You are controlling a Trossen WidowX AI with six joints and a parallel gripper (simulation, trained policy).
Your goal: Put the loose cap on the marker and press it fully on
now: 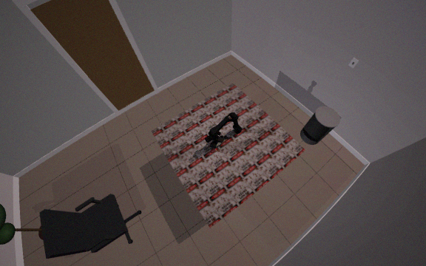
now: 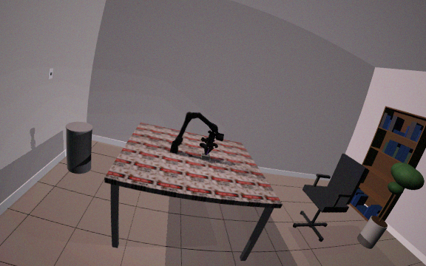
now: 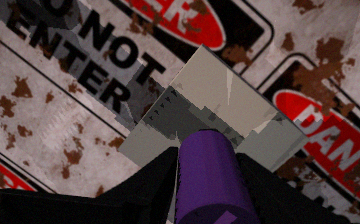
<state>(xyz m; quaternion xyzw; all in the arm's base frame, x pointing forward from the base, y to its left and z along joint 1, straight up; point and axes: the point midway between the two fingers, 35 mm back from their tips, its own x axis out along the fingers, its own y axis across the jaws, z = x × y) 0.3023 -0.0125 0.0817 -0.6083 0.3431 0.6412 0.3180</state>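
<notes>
The purple cap lies 20 mm above my gripper tip. From my gripper tip the other things lie so: holder block 30 mm below.
</notes>
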